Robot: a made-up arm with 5 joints.
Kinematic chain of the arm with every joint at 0, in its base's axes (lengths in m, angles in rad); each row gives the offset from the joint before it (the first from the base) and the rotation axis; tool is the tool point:
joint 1: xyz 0 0 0.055 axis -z
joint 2: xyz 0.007 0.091 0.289 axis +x
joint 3: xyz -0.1 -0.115 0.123 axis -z
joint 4: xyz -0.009 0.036 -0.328 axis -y
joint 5: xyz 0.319 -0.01 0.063 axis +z
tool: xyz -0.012 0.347 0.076
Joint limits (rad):
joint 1: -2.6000..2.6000
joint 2: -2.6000..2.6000
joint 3: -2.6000..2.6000
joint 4: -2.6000..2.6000
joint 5: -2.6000..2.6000
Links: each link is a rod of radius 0.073 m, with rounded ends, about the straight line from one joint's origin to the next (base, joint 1, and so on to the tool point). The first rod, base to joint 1, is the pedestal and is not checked.
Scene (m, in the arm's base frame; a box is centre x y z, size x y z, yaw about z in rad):
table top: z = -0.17
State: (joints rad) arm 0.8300 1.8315 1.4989 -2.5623 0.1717
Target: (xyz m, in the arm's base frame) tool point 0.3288 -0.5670 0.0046
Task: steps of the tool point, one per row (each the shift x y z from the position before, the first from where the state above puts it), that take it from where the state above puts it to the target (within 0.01 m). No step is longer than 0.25 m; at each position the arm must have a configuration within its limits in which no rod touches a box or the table.
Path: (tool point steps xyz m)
1: 0.0692 -0.1480 -0.0836
2: 0.0138 -0.1711 -0.0954
3: -0.0494 -0.1703 -0.1046
4: -0.1097 -0.1430 -0.1106
5: -0.1551 -0.0919 -0.1125

